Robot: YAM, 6 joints.
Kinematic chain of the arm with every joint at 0, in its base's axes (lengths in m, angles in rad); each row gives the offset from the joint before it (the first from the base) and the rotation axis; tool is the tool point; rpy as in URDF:
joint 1: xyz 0 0 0.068 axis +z
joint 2: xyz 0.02 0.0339 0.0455 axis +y
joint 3: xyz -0.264 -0.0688 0 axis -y
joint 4: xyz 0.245 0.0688 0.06 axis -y
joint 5: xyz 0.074 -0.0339 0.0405 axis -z
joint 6: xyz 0.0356 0 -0.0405 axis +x
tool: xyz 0 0 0 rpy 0 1.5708 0
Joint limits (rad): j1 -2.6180..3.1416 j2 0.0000..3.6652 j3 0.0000..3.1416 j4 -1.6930..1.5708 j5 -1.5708..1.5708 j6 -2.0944..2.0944
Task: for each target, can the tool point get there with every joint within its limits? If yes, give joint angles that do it. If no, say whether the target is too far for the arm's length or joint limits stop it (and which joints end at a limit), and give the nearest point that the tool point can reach.
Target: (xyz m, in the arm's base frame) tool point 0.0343 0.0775 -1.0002
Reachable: no: too far | nearest point 0.0765 0.1729 -0.3754 | short by 0.633 m
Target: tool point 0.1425 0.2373 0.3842
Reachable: yes | joints 0.9997 1.2486 0.8536 0.9718 -0.2372 0.5338
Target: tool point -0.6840 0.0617 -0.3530
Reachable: no: too far | nearest point -0.5341 0.0482 -0.2381 | short by 0.189 m
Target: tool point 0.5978 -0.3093 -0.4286
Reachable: no: too far | nearest point 0.4519 -0.2338 -0.2699 | short by 0.228 m
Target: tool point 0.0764 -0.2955 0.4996
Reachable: yes | joints 1.8703 0.5033 2.5790 -1.3167 -0.4090 0.6626
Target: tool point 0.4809 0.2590 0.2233
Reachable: yes | joints 0.5558 2.4194 2.0769 -0.1306 1.2410 -0.2549
